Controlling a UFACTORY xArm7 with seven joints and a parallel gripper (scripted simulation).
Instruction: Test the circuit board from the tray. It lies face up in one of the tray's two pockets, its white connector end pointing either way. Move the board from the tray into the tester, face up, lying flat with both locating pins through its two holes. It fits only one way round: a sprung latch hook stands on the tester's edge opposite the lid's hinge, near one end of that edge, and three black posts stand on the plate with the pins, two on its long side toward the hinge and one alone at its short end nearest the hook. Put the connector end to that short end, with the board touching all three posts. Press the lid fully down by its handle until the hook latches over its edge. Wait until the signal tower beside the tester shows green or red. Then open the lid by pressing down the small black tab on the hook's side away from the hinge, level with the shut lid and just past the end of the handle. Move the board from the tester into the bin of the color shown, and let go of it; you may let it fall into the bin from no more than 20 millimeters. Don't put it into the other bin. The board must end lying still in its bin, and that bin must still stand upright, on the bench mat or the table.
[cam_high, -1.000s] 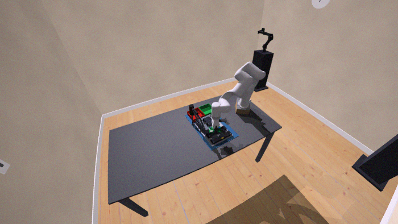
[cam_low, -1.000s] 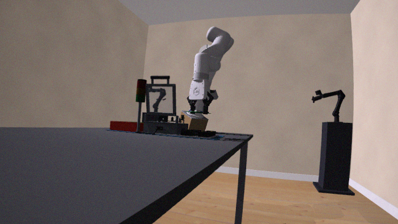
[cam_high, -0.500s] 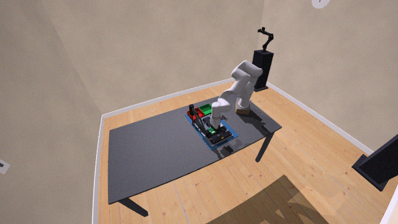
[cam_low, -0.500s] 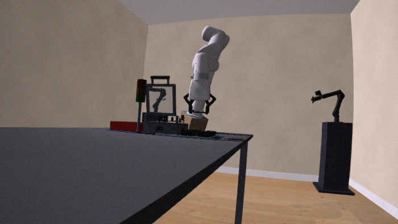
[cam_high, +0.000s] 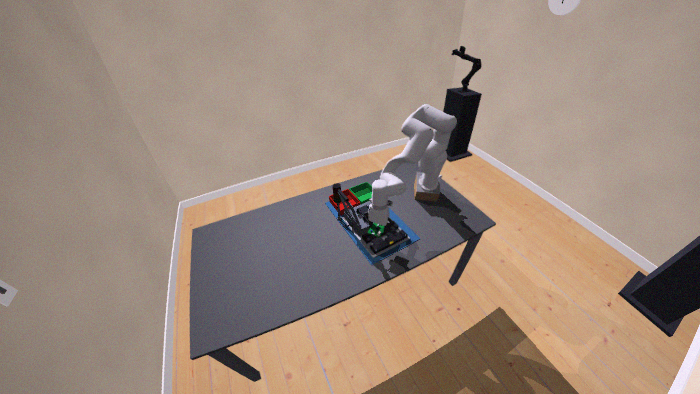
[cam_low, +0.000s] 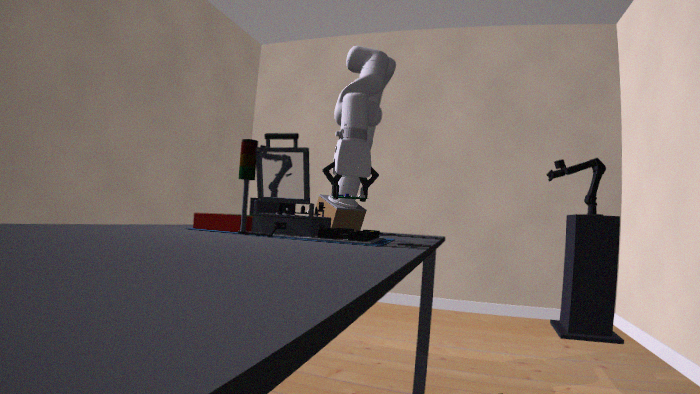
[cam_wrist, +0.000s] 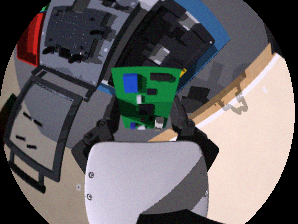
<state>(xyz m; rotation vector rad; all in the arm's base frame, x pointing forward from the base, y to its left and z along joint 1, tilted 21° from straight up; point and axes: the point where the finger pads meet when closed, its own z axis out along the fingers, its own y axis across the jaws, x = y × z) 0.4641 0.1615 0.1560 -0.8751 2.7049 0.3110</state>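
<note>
The green circuit board is right at my hand. From my hand the other things lie so: red bin 37 cm to the right, 11 cm below, 5 cm ahead; tester plate 17 cm to the right, 5 cm below, 2 cm behind; clear lid 16 cm to the right, 10 cm ahead, 6 cm above.
</note>
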